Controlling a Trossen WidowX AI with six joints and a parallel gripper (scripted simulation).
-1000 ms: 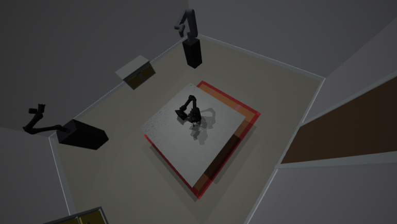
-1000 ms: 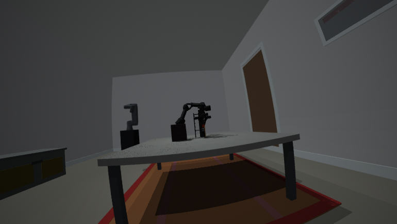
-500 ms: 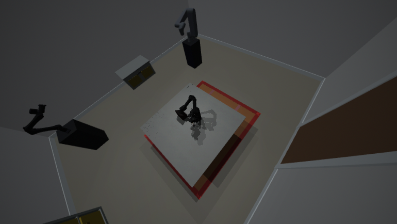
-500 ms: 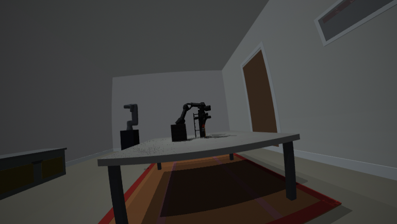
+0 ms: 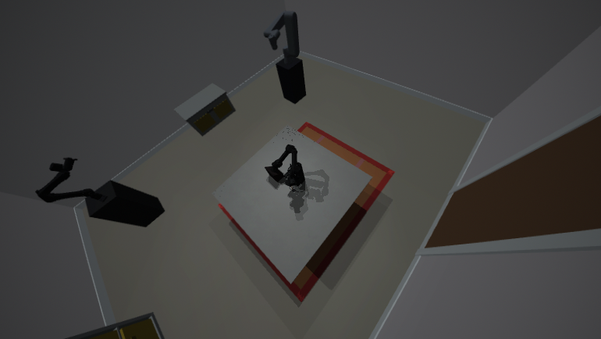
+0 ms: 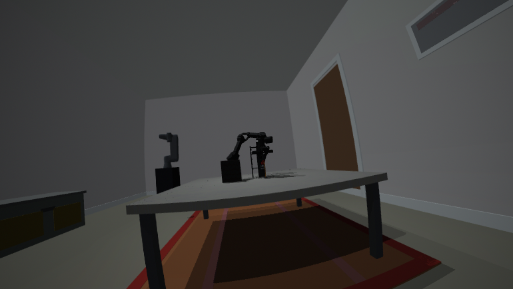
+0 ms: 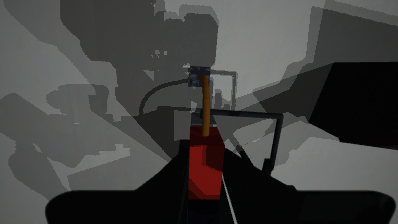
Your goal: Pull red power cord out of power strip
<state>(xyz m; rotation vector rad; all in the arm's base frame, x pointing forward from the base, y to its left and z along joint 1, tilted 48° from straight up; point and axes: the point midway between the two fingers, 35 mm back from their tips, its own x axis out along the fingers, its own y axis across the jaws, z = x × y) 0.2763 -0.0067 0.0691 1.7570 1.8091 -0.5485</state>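
Right now my gripper tip is 3 cm to the right of the red plug and 1 cm past it.
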